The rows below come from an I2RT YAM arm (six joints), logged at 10 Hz.
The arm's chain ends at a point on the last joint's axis. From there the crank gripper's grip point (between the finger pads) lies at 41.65 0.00 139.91 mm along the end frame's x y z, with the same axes.
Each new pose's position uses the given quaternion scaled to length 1; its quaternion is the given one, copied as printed.
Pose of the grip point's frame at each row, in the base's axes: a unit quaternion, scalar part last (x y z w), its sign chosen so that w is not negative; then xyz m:
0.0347 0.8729 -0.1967 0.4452 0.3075 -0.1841 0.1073
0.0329 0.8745 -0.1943 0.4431 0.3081 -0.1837 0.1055
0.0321 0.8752 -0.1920 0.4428 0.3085 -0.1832 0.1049
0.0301 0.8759 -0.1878 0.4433 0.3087 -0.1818 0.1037
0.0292 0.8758 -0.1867 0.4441 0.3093 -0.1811 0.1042
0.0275 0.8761 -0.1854 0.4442 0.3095 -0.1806 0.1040
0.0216 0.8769 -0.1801 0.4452 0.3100 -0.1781 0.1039
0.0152 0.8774 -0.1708 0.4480 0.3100 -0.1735 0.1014
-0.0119 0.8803 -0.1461 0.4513 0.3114 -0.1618 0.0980
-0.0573 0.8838 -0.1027 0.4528 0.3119 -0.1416 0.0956
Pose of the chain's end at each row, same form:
0.0347 0.8729 -0.1967 0.4452 0.2257 -0.1270 0.2139
0.0329 0.8745 -0.1943 0.4431 0.2267 -0.1273 0.2127
0.0321 0.8752 -0.1920 0.4428 0.2270 -0.1275 0.2124
0.0301 0.8759 -0.1878 0.4433 0.2268 -0.1273 0.2116
0.0292 0.8758 -0.1867 0.4441 0.2271 -0.1269 0.2120
0.0275 0.8761 -0.1854 0.4442 0.2272 -0.1269 0.2119
0.0216 0.8769 -0.1801 0.4452 0.2270 -0.1261 0.2121
0.0152 0.8774 -0.1708 0.4480 0.2256 -0.1244 0.2099
-0.0119 0.8803 -0.1461 0.4513 0.2244 -0.1210 0.2079
-0.0573 0.8838 -0.1027 0.4528 0.2226 -0.1154 0.2080

